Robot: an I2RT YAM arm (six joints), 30 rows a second.
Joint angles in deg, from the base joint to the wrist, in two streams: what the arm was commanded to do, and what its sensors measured. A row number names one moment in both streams.
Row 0, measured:
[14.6, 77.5, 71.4, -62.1, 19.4, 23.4]
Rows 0 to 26, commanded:
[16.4, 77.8, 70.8, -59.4, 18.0, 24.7]
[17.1, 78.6, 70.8, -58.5, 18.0, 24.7]
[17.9, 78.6, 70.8, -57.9, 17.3, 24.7]
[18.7, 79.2, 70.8, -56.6, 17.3, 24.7]
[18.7, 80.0, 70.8, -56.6, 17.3, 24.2]
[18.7, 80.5, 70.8, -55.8, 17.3, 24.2]
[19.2, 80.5, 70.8, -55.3, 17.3, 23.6]
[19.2, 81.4, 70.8, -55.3, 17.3, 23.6]
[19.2, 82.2, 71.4, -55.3, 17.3, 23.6]
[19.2, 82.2, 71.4, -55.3, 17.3, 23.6]
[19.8, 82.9, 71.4, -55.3, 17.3, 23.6]
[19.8, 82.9, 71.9, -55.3, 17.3, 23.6]
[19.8, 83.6, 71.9, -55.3, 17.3, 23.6]
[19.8, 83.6, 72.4, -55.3, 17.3, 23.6]
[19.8, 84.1, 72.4, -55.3, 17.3, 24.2]
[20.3, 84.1, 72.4, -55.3, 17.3, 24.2]
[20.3, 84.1, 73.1, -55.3, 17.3, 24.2]
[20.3, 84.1, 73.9, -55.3, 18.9, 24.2]
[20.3, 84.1, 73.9, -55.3, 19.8, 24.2]
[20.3, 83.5, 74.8, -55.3, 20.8, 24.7]
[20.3, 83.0, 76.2, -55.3, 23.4, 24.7]
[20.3, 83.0, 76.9, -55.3, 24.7, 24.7]
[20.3, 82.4, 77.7, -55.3, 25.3, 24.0]
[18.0, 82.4, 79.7, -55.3, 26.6, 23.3]
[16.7, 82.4, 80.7, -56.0, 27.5, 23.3]
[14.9, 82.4, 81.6, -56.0, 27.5, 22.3]
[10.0, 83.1, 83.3, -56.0, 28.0, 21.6]
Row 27, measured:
[17.0, 84.4, 78.7, -56.2, 23.0, 23.1]
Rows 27 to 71, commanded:
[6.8, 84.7, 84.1, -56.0, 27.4, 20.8]
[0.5, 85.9, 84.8, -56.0, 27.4, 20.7]
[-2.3, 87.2, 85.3, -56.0, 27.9, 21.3]
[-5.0, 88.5, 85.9, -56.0, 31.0, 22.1]
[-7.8, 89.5, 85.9, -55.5, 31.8, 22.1]
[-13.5, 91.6, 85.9, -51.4, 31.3, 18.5]
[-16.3, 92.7, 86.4, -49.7, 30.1, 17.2]
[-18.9, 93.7, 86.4, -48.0, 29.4, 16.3]
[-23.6, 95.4, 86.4, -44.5, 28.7, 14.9]
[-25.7, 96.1, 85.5, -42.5, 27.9, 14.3]
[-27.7, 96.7, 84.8, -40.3, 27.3, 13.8]
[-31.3, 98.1, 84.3, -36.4, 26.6, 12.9]
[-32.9, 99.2, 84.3, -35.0, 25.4, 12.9]
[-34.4, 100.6, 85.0, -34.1, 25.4, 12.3]
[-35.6, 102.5, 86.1, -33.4, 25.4, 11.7]
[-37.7, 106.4, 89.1, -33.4, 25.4, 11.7]
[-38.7, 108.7, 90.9, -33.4, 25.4, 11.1]
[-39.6, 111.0, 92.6, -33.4, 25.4, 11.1]
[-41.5, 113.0, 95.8, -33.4, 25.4, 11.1]
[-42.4, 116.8, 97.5, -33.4, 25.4, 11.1]
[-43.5, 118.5, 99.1, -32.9, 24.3, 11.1]
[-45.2, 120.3, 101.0, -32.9, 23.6, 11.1]
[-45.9, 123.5, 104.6, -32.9, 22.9, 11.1]
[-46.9, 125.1, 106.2, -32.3, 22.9, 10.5]
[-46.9, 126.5, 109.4, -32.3, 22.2, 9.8]
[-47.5, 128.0, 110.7, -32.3, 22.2, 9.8]
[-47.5, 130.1, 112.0, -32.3, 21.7, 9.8]
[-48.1, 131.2, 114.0, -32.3, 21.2, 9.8]
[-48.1, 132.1, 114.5, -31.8, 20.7, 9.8]
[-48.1, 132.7, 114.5, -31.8, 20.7, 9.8]
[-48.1, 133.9, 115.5, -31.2, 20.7, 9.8]
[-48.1, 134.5, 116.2, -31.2, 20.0, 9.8]
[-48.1, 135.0, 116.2, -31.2, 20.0, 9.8]
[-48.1, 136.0, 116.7, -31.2, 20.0, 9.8]
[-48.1, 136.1, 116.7, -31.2, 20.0, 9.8]
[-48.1, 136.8, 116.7, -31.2, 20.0, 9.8]
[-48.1, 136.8, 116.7, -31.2, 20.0, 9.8]
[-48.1, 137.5, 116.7, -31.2, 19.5, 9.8]
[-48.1, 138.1, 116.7, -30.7, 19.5, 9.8]
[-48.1, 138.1, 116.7, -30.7, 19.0, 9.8]
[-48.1, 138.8, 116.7, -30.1, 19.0, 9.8]
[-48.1, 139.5, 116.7, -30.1, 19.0, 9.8]
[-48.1, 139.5, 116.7, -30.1, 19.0, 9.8]
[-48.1, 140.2, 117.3, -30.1, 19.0, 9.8]
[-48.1, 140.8, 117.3, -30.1, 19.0, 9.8]
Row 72, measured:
[-48.3, 138.9, 115.4, -31.0, 19.3, 10.1]
